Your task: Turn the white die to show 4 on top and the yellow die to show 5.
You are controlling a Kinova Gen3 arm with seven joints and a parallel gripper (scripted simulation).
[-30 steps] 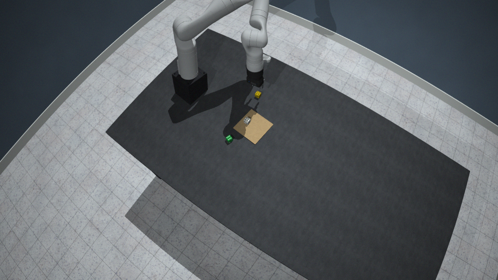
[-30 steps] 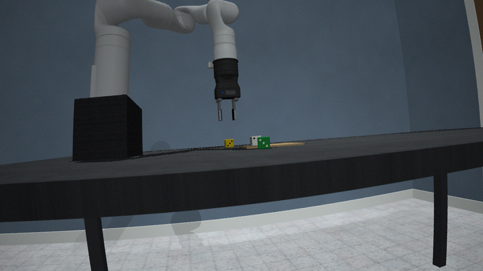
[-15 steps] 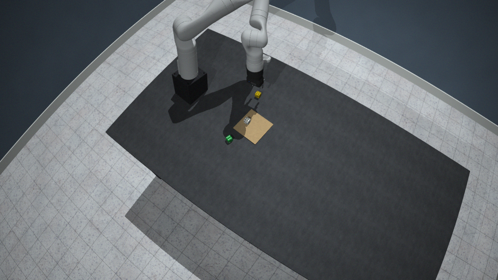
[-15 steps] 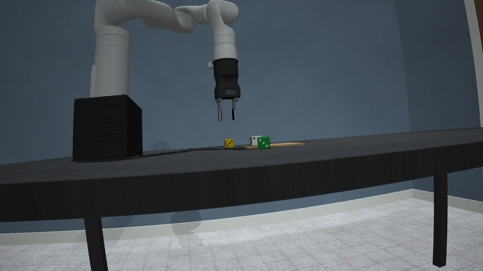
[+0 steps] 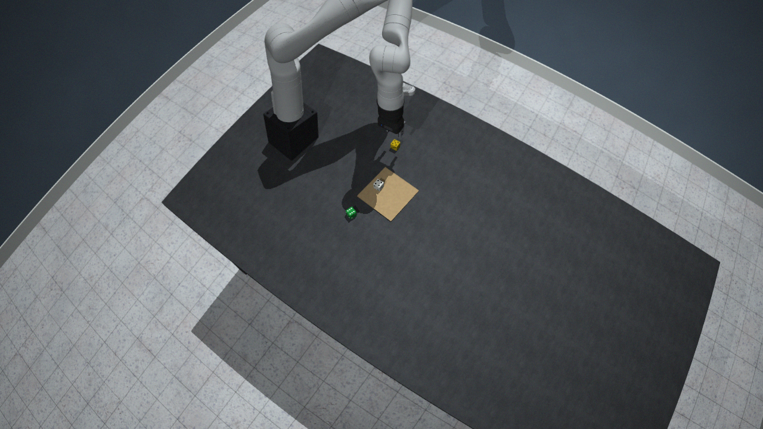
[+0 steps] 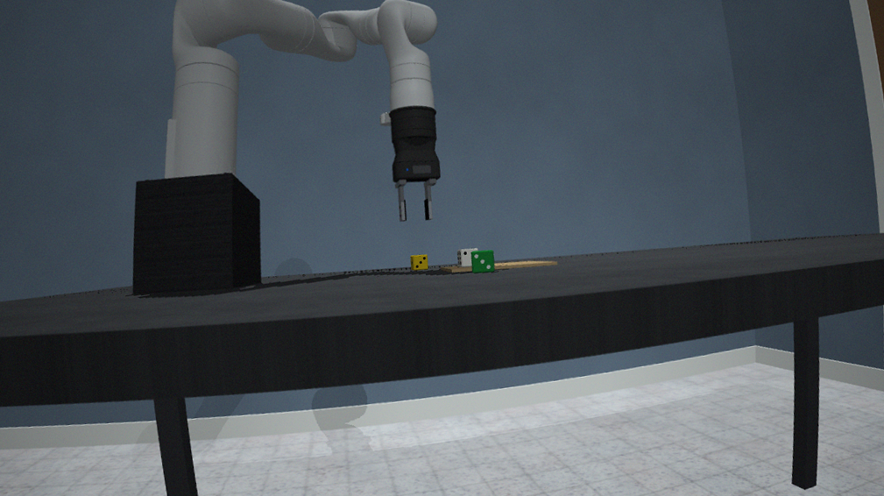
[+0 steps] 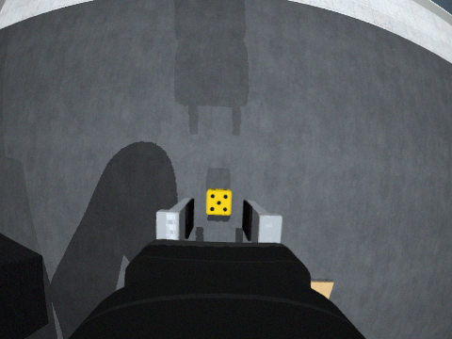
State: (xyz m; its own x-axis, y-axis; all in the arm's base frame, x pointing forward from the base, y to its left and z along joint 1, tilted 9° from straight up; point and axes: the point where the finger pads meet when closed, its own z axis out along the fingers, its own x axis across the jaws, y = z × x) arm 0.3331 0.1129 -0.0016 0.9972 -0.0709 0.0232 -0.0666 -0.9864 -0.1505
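My gripper is now 9 cm above the yellow die. The rest, counted from my hand: green die (29 cm to the right, 9 cm below); then white die (3 cm ahead, 17 cm to the right, 9 cm below); then tan mat (6 cm ahead, 17 cm to the right, 10 cm below).
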